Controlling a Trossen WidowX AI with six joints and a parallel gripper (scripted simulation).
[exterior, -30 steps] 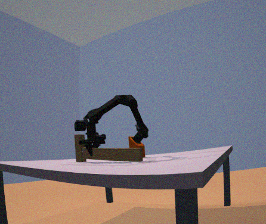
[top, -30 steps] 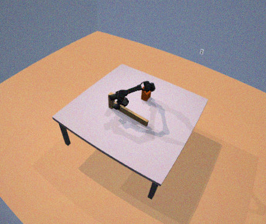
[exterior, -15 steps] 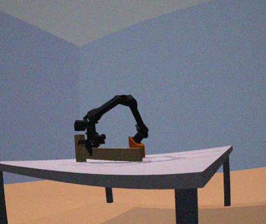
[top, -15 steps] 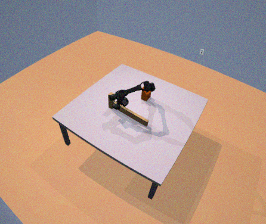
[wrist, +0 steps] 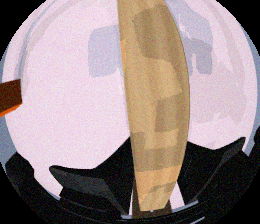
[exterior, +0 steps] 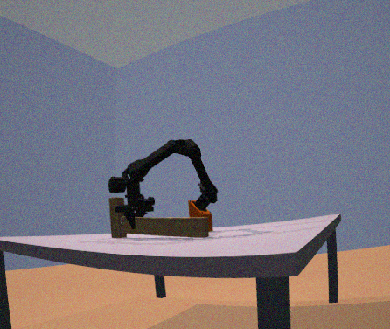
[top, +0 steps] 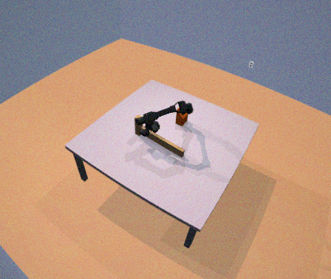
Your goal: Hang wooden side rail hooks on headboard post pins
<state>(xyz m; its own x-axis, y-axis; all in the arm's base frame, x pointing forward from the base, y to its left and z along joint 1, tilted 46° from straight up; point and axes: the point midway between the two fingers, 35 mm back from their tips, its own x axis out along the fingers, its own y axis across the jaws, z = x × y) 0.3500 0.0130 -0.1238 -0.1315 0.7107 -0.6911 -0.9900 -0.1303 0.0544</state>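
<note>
The headboard post lies 10 mm ahead of my gripper tip, 110 mm to the right of it and 40 mm above it.
</note>
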